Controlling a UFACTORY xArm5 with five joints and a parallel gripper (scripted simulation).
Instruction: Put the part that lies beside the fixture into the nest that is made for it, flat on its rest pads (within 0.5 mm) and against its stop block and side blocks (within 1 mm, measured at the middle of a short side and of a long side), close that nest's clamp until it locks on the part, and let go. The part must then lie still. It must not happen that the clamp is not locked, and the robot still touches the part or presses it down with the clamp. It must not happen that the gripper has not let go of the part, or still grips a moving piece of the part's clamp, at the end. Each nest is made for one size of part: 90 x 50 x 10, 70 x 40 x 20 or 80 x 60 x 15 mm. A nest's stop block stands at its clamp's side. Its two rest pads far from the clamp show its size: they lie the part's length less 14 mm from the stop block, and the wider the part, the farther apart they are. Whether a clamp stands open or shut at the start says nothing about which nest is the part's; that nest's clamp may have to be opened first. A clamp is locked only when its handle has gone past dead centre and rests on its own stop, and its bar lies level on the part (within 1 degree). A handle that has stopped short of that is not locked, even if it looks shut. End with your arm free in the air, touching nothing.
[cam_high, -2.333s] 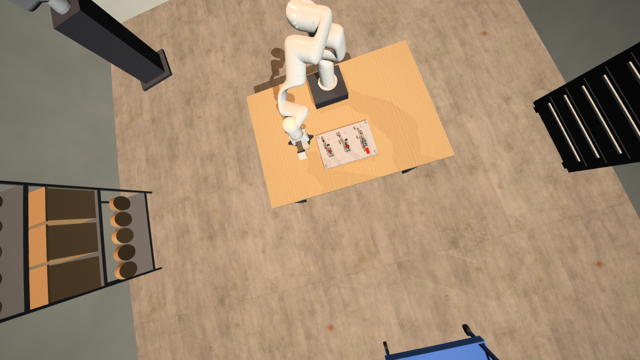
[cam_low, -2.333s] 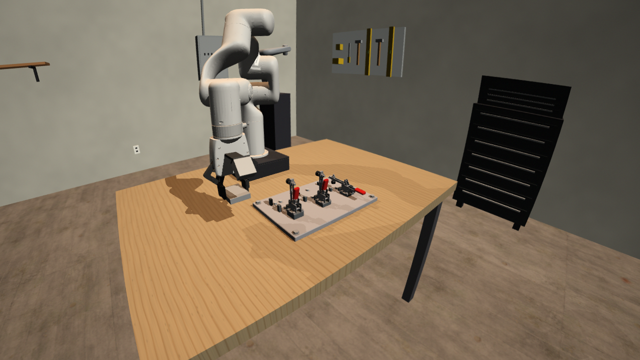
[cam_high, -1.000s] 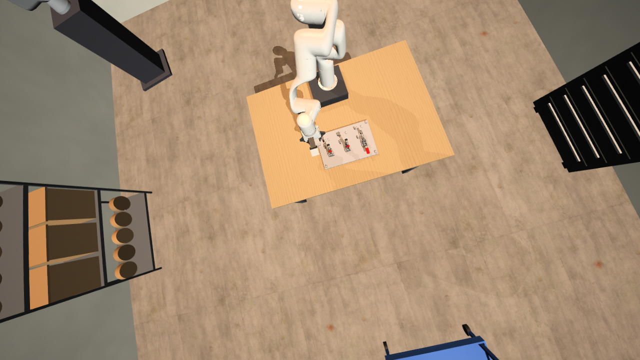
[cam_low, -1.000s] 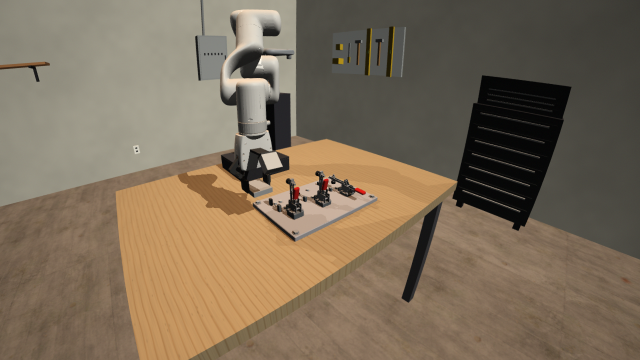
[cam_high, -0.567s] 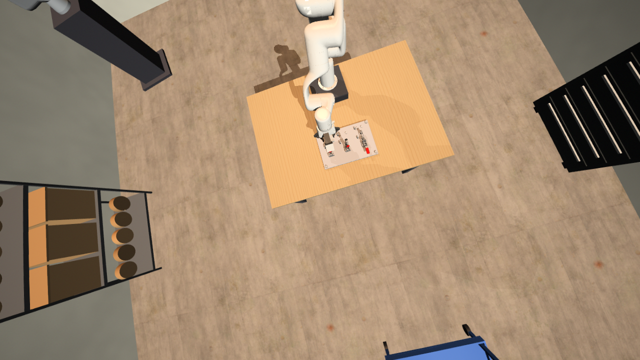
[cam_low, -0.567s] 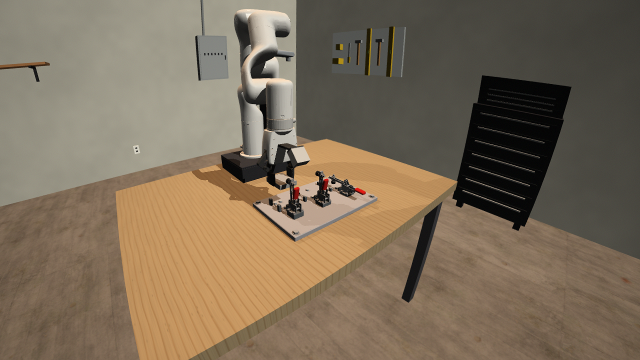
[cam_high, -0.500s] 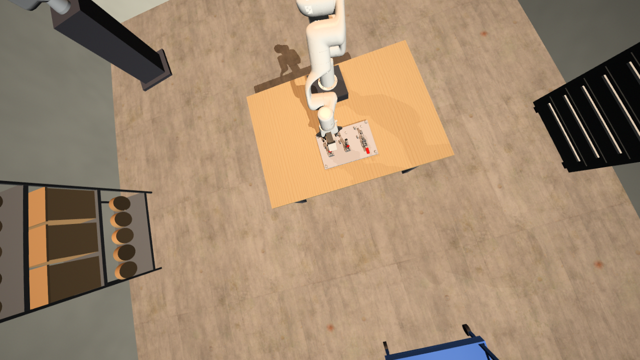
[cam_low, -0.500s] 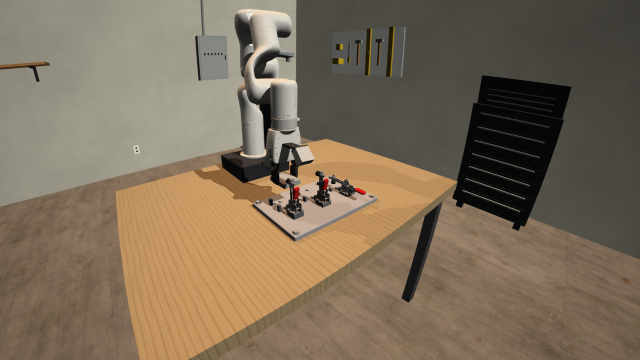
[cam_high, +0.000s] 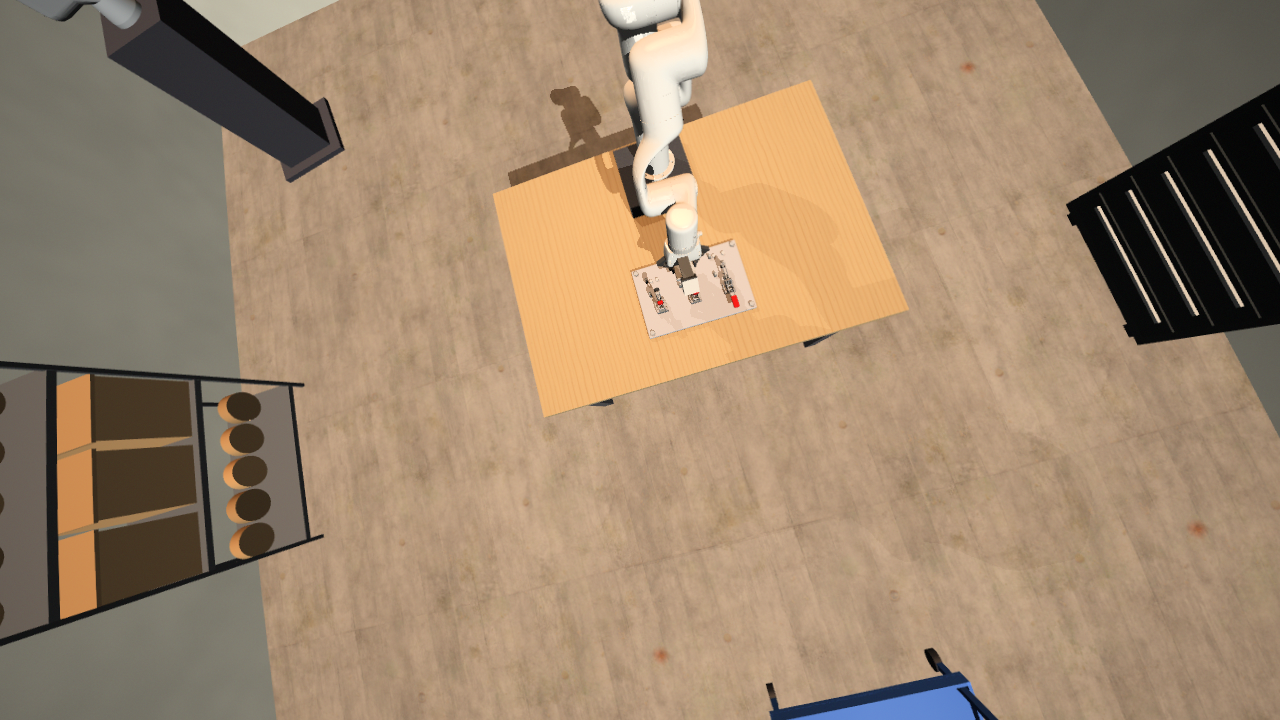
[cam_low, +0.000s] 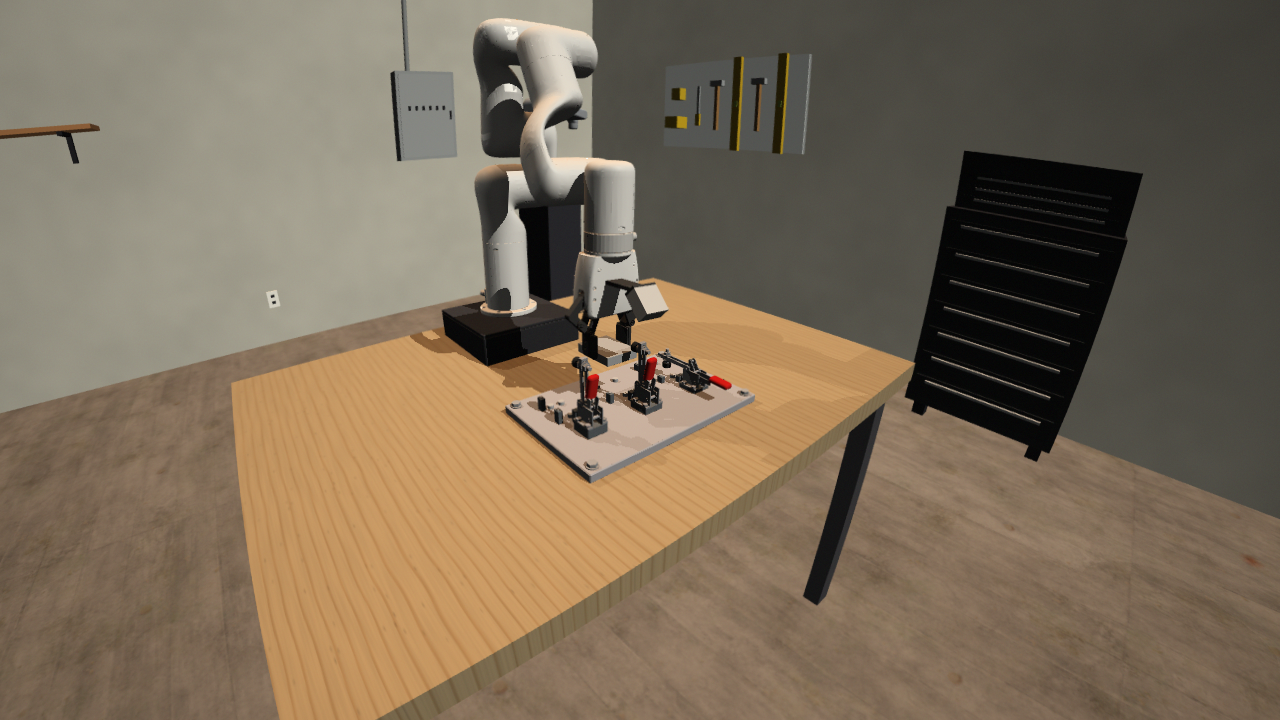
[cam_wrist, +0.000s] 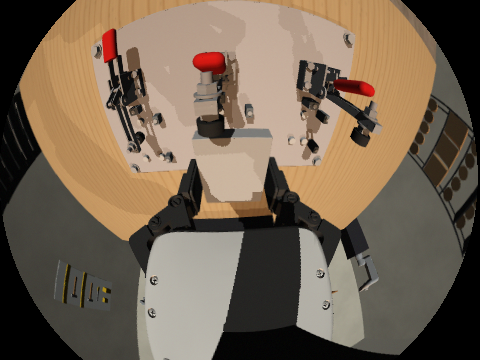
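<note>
My hand is 100 mm above the grey fixture plate and 60 mm short of it. Also, from my hand: flat part 10 mm below.
</note>
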